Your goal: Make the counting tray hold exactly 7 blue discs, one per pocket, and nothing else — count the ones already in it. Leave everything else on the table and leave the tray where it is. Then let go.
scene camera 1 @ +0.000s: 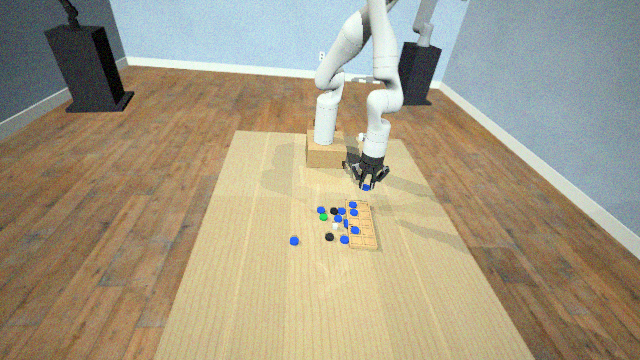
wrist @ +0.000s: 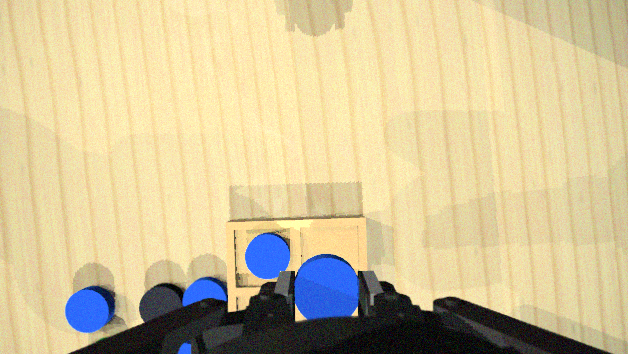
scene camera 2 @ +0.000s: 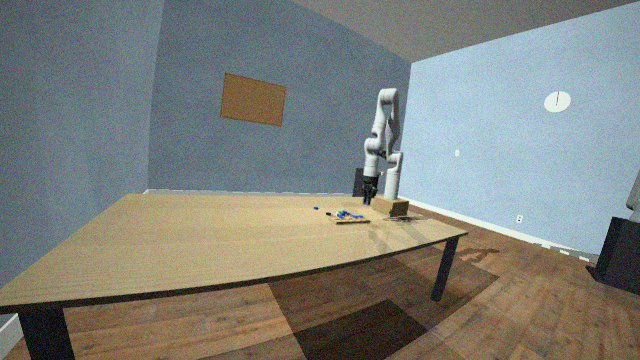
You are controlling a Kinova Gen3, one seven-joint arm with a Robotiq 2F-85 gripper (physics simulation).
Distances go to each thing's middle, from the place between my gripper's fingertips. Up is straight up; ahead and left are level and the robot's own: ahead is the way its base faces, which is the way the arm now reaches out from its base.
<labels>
My hand is 90 mm above the wooden counting tray [scene camera 1: 365, 239], 80 mm short of it and 40 mm to the left of it.
</labels>
